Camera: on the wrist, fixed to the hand. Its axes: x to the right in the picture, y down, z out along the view.
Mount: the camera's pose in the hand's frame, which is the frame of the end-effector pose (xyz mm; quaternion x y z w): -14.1 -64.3 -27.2 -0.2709 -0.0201 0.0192 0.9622
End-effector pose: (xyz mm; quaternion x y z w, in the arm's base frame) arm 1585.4 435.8 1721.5 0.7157 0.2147 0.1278 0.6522
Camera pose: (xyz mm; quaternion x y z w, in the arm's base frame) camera 1551.4 456.7 1662.5 0.5187 0.1451 0.1793 0.8233
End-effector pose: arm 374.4 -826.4 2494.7 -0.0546 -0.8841 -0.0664 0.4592
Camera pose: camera 394.2 -894.8 2494.3 -0.1953 -0.8409 -0.2935 0.4106
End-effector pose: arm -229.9 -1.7 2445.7 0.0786 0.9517 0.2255 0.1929
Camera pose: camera -232.0 -72.9 2443.2 0.0462 0.8493 0.4769 0.2217
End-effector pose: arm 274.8 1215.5 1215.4 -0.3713 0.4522 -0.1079 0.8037
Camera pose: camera 255.3 1164.0 1260.6 -0.5685 0.4553 0.0416 0.6839
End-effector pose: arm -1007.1 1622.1 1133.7 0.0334 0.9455 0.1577 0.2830
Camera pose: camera -1008.5 1551.4 1142.2 -0.0232 0.8607 0.4126 0.2973
